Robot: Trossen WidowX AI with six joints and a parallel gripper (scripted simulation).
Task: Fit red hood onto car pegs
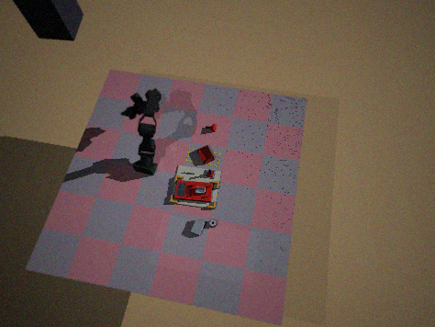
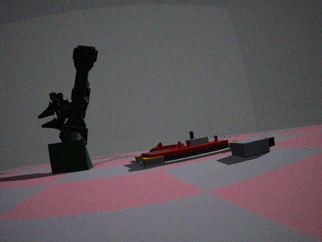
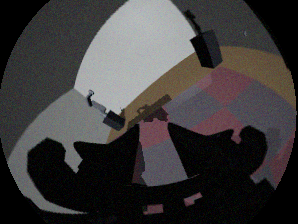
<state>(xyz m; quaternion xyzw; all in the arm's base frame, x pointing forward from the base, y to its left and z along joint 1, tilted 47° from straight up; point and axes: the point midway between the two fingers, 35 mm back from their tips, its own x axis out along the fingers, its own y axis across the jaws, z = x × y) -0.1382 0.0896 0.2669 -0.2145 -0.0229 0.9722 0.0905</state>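
Now: gripper tip 47 cm short of the red hood, 13 cm to the left of it and 17 cm above it. Round my gripper tip: grey engine block 47 cm ahead, 36 cm to the right, 16 cm below.
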